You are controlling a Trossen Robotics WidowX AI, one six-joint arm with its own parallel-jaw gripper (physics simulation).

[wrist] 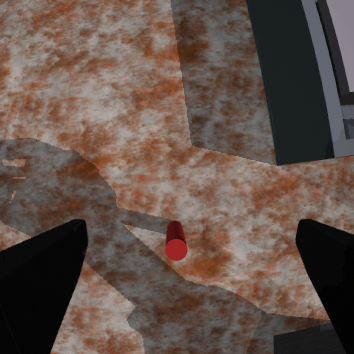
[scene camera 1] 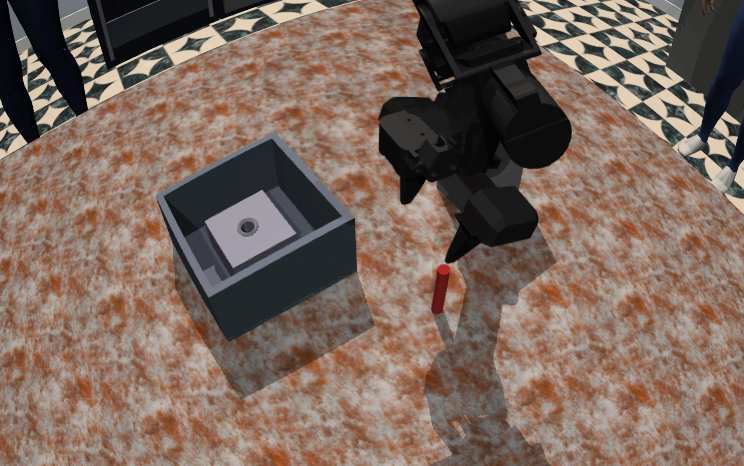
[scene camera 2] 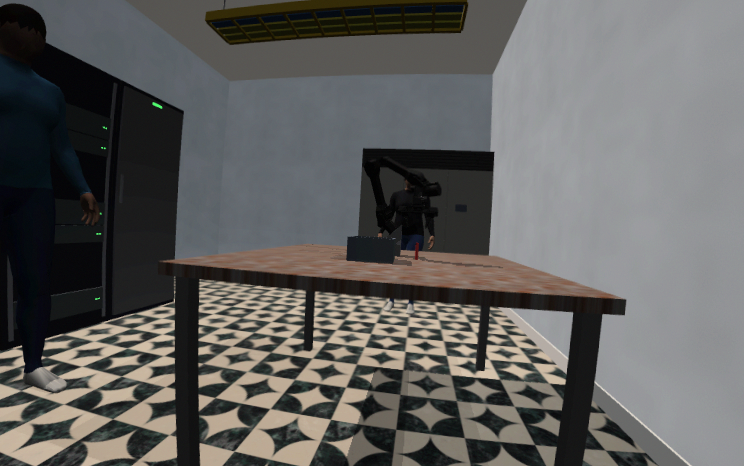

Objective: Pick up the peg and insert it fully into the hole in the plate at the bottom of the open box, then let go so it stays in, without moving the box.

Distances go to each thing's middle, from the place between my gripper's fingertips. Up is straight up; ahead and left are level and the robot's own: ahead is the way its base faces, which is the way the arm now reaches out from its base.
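There is the red peg (wrist: 175, 245), 10 mm to the left of my hand, 20 mm behind it and 110 mm below it. Going by their middles, of the things named here the red peg is the nearest to my hand. The pale plate (scene camera 1: 247, 232) is 100 mm ahead of my hand, 200 mm to the right of it and 120 mm below it, while the dark grey box (scene camera 1: 325, 251) is 100 mm ahead of my hand, 100 mm below it and 200 mm to the right of it.
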